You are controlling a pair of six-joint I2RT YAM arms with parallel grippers.
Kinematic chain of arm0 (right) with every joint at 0, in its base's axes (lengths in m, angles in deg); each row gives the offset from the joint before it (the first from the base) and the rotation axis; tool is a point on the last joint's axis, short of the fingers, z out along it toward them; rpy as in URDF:
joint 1: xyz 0 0 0.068 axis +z
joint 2: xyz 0.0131 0.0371 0.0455 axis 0.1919 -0.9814 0
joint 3: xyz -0.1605 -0.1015 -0.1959 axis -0.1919 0.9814 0
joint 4: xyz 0.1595 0.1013 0.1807 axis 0.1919 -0.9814 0
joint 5: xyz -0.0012 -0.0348 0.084 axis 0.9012 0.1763 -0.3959
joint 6: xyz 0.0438 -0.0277 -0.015 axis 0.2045 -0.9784 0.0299
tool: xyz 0 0 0 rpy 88.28 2.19 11.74
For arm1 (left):
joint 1: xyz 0 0 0.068 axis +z
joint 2: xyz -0.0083 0.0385 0.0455 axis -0.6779 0.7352 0
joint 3: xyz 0.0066 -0.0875 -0.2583 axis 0.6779 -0.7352 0
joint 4: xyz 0.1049 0.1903 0.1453 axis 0.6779 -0.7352 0
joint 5: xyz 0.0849 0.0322 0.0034 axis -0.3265 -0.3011 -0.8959
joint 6: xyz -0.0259 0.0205 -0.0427 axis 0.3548 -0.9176 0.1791
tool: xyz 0 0 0 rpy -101.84 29.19 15.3
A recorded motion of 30 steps. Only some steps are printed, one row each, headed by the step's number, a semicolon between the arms.
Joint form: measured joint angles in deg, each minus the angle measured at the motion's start. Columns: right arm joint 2, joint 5, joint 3, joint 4, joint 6, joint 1; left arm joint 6, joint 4, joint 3, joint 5, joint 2, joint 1.
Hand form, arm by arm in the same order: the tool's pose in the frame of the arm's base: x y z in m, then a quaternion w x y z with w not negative. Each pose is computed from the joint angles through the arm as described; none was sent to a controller.
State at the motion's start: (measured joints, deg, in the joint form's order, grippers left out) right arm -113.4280 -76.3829 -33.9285 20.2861 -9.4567 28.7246; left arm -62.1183 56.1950 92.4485 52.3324 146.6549 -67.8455
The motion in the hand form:
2: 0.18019 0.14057 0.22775 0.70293 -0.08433 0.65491 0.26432; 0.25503 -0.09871 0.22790 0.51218 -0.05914 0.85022 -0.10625
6: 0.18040 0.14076 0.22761 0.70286 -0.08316 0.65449 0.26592; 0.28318 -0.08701 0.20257 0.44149 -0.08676 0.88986 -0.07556
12: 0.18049 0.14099 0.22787 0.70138 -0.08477 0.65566 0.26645; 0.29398 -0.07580 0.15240 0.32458 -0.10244 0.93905 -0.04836
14: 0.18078 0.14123 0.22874 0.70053 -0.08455 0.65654 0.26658; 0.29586 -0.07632 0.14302 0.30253 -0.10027 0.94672 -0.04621
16: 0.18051 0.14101 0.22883 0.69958 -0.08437 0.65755 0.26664; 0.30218 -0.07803 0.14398 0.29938 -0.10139 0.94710 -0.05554
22: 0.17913 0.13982 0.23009 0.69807 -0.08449 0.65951 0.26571; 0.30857 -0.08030 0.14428 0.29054 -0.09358 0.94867 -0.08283
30: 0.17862 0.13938 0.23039 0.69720 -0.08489 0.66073 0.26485; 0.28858 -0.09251 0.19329 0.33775 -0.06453 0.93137 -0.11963
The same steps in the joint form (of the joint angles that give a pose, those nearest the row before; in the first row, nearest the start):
2: -0.07 0.00 0.00 0.11 0.04 0.00; 0.13 -2.29 2.82 0.39 3.89 2.25
6: -0.24 -0.02 0.00 0.37 0.24 0.00; 1.40 -7.58 7.23 2.47 12.92 6.71
12: -0.13 -0.22 -0.13 -0.09 0.26 0.00; 2.54 -13.79 8.52 5.77 22.77 9.75
14: 0.00 -0.22 -0.37 -0.59 0.35 0.00; 2.53 -14.75 9.05 6.53 24.94 9.84
16: 0.22 -0.22 -0.37 -0.96 0.44 0.00; 2.89 -15.15 10.64 7.65 26.14 9.97
22: 1.27 -0.18 -0.37 -2.32 0.48 0.00; 2.75 -15.28 12.17 11.23 27.43 10.27
30: 1.66 -0.15 -0.37 -2.91 0.46 0.00; 2.71 -18.86 12.11 12.26 16.90 7.19

